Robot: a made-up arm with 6 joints. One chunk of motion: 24 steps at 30 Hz.
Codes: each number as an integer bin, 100 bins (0 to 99) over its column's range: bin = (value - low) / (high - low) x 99, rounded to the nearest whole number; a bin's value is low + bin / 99 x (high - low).
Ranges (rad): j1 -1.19..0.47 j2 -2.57..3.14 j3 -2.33..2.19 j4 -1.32..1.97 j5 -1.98..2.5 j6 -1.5..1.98
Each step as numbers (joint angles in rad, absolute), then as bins.
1 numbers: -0.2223 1.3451 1.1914 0.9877 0.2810 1.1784
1 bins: 58 68 77 69 50 76
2 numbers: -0.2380 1.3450 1.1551 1.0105 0.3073 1.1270
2 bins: 57 68 76 70 51 75
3 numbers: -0.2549 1.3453 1.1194 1.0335 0.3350 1.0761
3 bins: 56 68 76 71 51 73
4 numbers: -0.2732 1.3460 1.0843 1.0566 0.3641 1.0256
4 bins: 55 68 75 72 52 72
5 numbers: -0.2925 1.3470 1.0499 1.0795 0.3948 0.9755
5 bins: 54 68 74 72 52 70
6 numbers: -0.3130 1.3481 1.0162 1.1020 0.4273 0.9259
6 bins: 52 68 73 73 53 69
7 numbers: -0.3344 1.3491 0.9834 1.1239 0.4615 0.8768
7 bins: 51 68 73 74 54 68
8 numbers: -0.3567 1.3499 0.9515 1.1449 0.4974 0.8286
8 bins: 50 68 72 74 55 66
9 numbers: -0.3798 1.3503 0.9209 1.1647 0.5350 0.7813
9 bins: 48 68 71 75 56 65
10 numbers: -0.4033 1.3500 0.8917 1.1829 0.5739 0.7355
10 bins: 47 68 71 75 56 64
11 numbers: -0.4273 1.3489 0.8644 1.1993 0.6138 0.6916
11 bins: 45 68 70 76 57 62
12 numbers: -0.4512 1.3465 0.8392 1.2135 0.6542 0.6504
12 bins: 44 68 69 76 58 61
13 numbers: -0.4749 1.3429 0.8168 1.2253 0.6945 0.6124
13 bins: 43 68 69 77 59 60
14 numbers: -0.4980 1.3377 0.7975 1.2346 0.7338 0.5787
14 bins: 41 68 69 77 60 59
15 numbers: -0.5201 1.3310 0.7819 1.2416 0.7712 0.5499
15 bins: 40 68 68 77 61 58
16 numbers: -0.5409 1.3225 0.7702 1.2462 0.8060 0.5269
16 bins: 39 67 68 77 62 58
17 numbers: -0.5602 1.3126 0.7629 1.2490 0.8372 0.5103
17 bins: 38 67 68 77 62 57
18 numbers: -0.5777 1.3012 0.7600 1.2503 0.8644 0.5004
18 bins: 37 67 68 77 63 57
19 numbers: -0.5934 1.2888 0.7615 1.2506 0.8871 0.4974
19 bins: 36 67 68 77 63 57
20 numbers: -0.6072 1.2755 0.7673 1.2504 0.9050 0.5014
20 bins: 35 67 68 77 64 57
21 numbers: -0.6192 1.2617 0.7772 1.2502 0.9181 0.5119
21 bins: 34 66 68 77 64 57
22 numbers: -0.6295 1.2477 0.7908 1.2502 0.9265 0.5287
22 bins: 33 66 68 77 64 58
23 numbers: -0.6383 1.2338 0.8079 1.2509 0.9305 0.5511
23 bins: 33 66 69 77 64 58
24 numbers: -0.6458 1.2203 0.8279 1.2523 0.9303 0.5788
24 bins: 32 66 69 77 64 59
